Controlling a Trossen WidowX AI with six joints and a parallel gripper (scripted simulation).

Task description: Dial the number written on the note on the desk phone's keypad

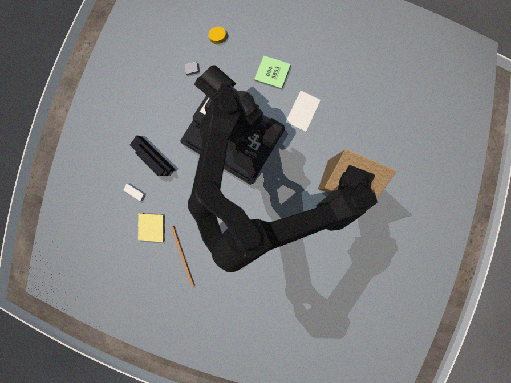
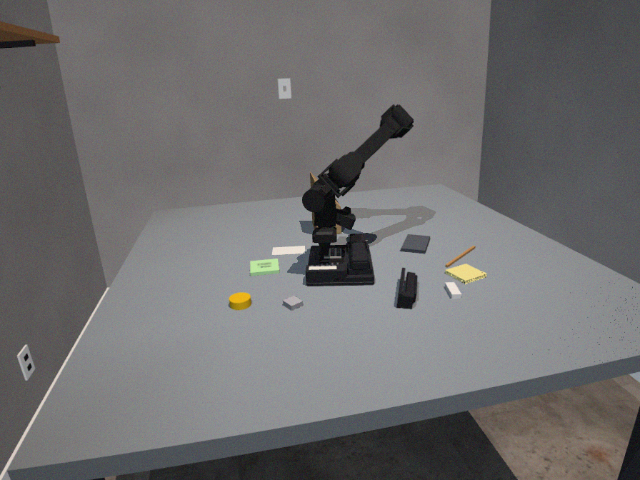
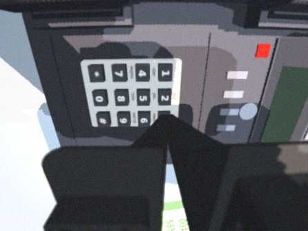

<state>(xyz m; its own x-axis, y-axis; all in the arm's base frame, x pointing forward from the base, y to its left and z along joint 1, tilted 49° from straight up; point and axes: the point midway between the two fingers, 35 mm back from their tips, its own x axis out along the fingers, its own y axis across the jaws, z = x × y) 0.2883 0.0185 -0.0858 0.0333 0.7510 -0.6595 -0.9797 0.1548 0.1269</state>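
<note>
Right now the black desk phone is 40 mm below my hand, 30 mm to the left of it and 30 mm ahead of it. Round my hand: white card: 130 mm behind, 100 mm to the right, 60 mm below; then grey block: 210 mm ahead, 120 mm to the right, 60 mm below; then handset: 80 mm to the left, 30 mm ahead, 20 mm below.
</note>
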